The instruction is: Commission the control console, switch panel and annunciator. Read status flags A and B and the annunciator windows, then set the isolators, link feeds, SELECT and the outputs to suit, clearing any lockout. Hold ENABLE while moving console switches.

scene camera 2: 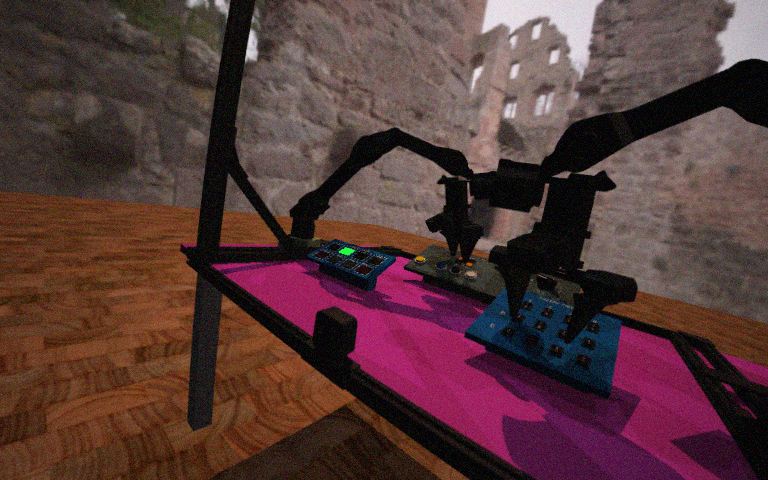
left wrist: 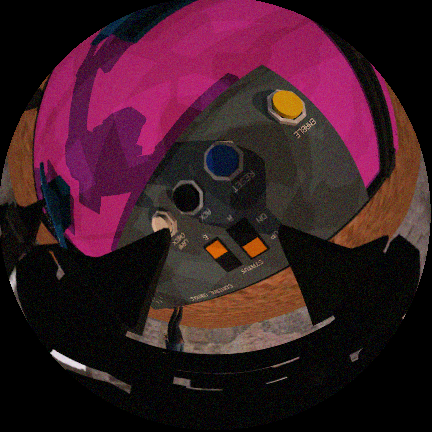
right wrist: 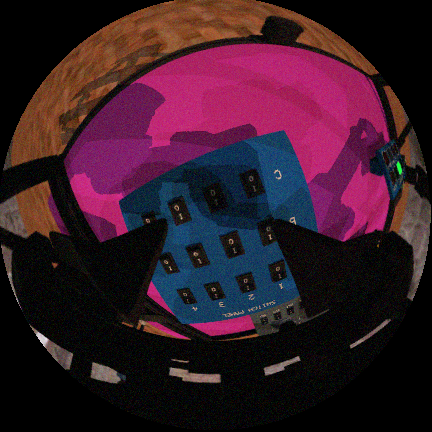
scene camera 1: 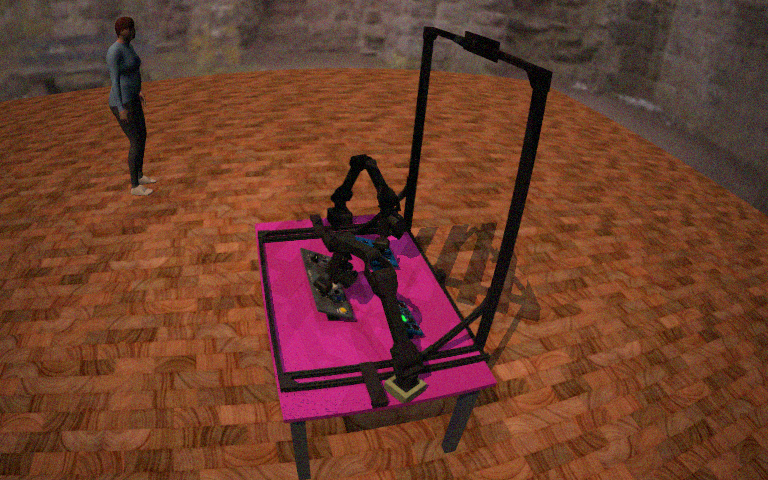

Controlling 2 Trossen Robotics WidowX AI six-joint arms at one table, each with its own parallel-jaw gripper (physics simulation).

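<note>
The grey control console has a yellow ENABLE button, a blue RESET button and a black ACK button. Flag A shows orange at its UP end, flag B at its DN end. My left gripper is open and empty over the console. My right gripper is open and empty over the blue switch panel; its fingers hide some rockers. The annunciator has one green window, second from left in its far row.
A black gantry frame rises from the magenta table. A black block stands at its near edge in scene camera 2. Both arms reach in close together above the panels. A person stands on the floor away from the table.
</note>
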